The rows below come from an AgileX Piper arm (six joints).
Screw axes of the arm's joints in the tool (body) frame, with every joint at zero. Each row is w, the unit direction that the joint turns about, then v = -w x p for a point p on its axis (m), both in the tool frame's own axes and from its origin. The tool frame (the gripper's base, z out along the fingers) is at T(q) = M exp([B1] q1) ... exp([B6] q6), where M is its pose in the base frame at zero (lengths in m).
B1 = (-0.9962, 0, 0.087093, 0.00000, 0.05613, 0.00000)
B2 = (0, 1, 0, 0.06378, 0.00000, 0.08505)
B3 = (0, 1, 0, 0.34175, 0.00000, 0.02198)
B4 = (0, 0, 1, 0.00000, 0.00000, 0.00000)
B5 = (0, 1, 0, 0.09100, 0.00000, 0.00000)
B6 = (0, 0, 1, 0.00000, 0.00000, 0.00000)
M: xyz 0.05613 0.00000 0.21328 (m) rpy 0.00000 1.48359 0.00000 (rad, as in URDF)
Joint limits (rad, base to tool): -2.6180..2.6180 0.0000..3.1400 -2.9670..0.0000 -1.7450..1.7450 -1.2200..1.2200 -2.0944..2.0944
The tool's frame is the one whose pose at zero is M.
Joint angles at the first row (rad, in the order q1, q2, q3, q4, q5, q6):
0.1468, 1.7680, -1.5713, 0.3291, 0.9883, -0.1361
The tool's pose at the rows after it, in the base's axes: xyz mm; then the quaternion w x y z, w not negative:
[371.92, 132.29, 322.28, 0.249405, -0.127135, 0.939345, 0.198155]
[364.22, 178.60, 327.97, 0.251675, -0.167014, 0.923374, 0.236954]
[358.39, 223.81, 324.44, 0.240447, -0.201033, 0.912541, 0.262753]
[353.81, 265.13, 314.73, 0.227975, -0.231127, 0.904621, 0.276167]
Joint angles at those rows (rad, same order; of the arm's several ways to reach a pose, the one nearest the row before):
0.2707, 1.7739, -1.6112, 0.3871, 0.9544, -0.1361
0.3791, 1.8035, -1.6620, 0.4380, 0.9375, -0.1350
0.4814, 1.8641, -1.7299, 0.4602, 0.9316, -0.1167
0.5698, 1.9399, -1.8047, 0.4615, 0.9258, -0.0970

